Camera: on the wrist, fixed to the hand. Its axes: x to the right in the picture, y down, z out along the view.
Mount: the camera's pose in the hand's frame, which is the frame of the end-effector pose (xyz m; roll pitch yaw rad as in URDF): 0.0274 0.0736 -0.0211 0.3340 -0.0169 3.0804
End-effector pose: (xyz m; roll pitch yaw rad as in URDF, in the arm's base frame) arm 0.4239 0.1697 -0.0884 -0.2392 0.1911 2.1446
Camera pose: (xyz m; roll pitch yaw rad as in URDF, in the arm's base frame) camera 0.3574 0.1501 -0.1309 0.5850 -0.1926 -1.0616
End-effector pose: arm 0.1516 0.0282 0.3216 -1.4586 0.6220 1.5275
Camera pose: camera 0.1634 0.0059 0.2443 1.8077 -0.5629 -1.6420
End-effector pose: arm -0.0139 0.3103 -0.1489 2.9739 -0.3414 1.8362
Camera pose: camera 0.0489 0.3426 -0.1085 -2.6177 0.3471 -1.2382
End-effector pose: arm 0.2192 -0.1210 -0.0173 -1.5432 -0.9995 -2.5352
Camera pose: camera 0.1449 -0.1493 -0.0343 1.8441 1.0599 0.5684
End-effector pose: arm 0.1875 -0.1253 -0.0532 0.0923 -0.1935 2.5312
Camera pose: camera 0.1201 -0.1700 -0.0619 0.2303 0.1707 -0.6706
